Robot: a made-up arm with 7 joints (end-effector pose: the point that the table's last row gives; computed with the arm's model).
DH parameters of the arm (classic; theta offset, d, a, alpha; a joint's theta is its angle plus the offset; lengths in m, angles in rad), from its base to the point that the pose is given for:
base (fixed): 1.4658 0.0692 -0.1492 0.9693
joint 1: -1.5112 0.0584 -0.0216 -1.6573
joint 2: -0.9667 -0.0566 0 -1.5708
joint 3: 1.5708 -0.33 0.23 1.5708
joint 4: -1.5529 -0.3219 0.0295 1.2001
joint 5: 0 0.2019 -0.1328 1.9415
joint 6: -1.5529 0 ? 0
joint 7: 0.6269 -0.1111 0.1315 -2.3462
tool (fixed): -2.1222 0.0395 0 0
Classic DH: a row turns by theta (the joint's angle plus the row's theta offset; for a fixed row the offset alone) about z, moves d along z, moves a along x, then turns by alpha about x.
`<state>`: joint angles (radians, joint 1 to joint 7).
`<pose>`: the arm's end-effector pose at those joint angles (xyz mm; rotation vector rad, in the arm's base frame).
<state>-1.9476 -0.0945 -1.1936 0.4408 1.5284 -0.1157 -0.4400</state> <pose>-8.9 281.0 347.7 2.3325 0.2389 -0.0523</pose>
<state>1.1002 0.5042 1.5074 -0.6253 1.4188 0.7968 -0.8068</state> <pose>-134.7 -256.2 345.4 2.9686 0.6249 0.3311</pose>
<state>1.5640 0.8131 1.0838 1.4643 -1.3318 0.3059 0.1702</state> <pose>406.2 -708.0 347.1 1.3806 0.2663 1.3887</pose>
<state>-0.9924 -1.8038 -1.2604 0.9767 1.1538 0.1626 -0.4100</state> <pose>-458.7 -210.5 178.3 1.0814 2.5235 1.1019</pose>
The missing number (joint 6, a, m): -0.03
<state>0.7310 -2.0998 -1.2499 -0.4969 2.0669 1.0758 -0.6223</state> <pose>75.3 -412.8 -207.7 0.1995 1.1219 1.7422</pose>
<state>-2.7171 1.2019 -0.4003 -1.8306 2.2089 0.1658 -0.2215</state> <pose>227.7 364.2 281.1 0.8528 -1.0443 -2.0506</pose>
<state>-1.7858 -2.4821 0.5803 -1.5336 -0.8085 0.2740 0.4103</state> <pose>-80.4 -308.3 157.6 -1.6878 -0.3731 -1.4895</pose>
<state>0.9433 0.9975 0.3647 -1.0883 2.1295 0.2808 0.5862</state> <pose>-17.6 -470.7 219.7 -1.3521 -1.8712 0.3563</pose>
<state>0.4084 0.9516 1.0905 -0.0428 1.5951 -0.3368 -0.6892</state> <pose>-16.3 13.2 484.9 2.2220 -0.8521 -0.2650</pose>
